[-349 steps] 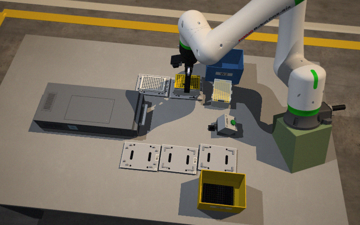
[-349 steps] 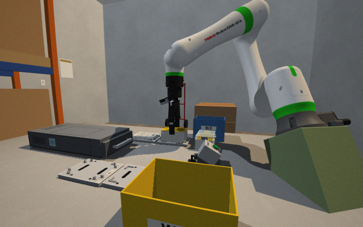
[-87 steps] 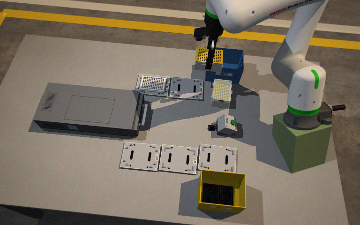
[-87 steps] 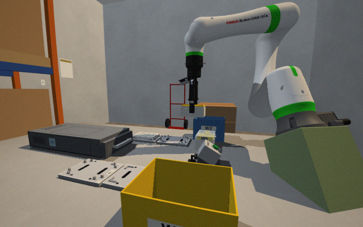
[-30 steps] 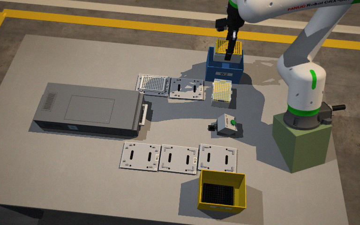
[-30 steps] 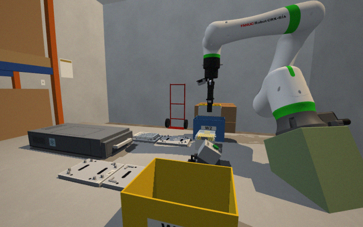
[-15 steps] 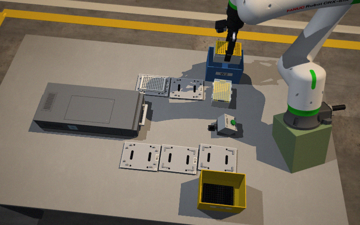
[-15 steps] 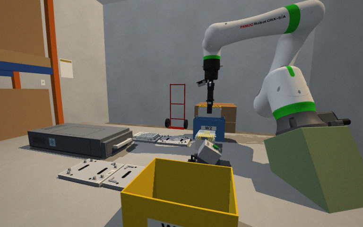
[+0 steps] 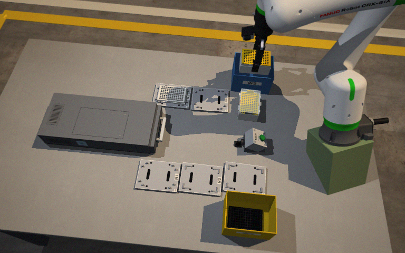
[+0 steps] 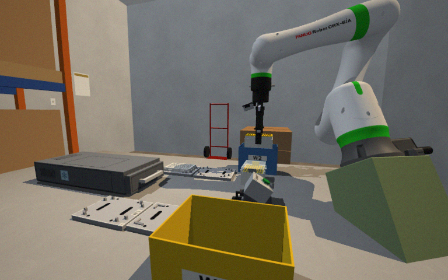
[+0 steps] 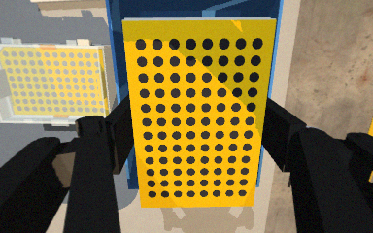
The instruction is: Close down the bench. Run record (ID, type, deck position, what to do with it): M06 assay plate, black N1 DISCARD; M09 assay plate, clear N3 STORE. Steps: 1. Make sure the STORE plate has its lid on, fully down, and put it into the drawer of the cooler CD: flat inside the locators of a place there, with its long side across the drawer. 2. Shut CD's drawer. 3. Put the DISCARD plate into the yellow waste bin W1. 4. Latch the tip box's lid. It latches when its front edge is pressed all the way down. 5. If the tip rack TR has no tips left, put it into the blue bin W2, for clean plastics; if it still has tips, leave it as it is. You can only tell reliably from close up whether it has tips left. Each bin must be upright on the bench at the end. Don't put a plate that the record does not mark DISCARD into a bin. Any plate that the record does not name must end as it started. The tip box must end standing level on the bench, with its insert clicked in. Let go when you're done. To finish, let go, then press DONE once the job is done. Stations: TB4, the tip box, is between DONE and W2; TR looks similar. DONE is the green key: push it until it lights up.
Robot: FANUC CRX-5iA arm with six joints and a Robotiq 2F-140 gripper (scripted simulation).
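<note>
Now: the blue bin W2 120 mm below my hand. Also, from my hand: green DONE key (20 mm ahead, 330 mm to the left, 90 mm below); then tip rack TR (10 mm behind, 10 mm below); then white gridded plate (370 mm ahead, 50 mm to the left, 140 mm below).
</note>
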